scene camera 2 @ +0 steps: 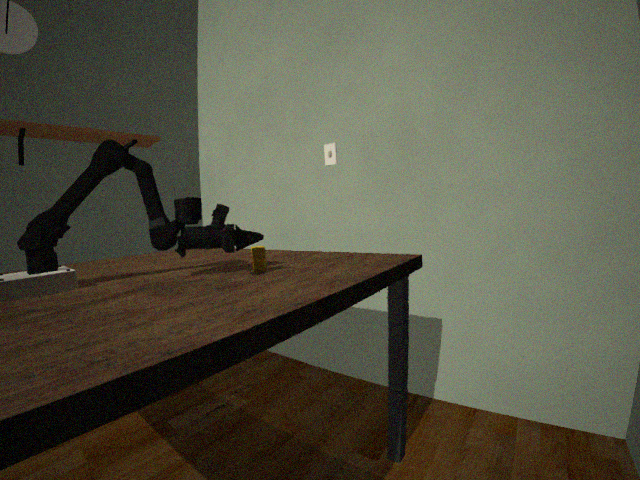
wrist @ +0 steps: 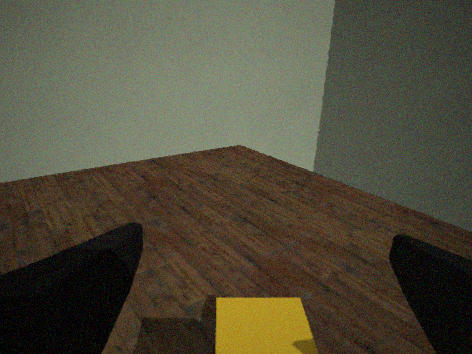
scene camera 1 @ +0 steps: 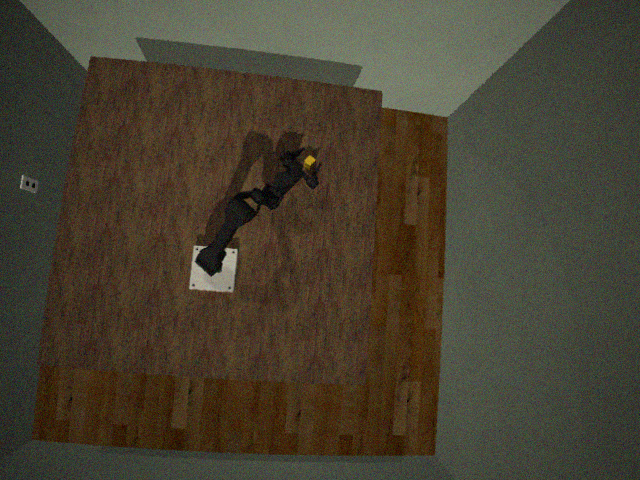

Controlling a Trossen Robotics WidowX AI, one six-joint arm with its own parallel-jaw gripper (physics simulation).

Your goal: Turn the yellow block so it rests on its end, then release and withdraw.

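The yellow block (scene camera 1: 309, 162) (scene camera 2: 258, 259) (wrist: 262, 325) stands upright on its end on the brown table (scene camera 1: 129, 320) (scene camera 2: 129, 325) (wrist: 240, 195). In the wrist view its top face shows at the bottom edge, and its lower part is out of view. My gripper (scene camera 1: 311, 158) (scene camera 2: 262, 236) (wrist: 268, 241) is open and empty, pointing roughly level. In scene camera 2 its fingertips are a little above the block's top, apart from it. In the wrist view the two fingers are wide apart, one on each side of the block, with gaps on both sides.
The arm's white base plate (scene camera 1: 212, 284) (scene camera 2: 62, 283) is on the table. The table's far corner (scene camera 2: 419, 256) (wrist: 240, 146) lies beyond the block, with walls behind it. An orange-brown shelf (scene camera 2: 77, 132) is on the wall behind the arm.
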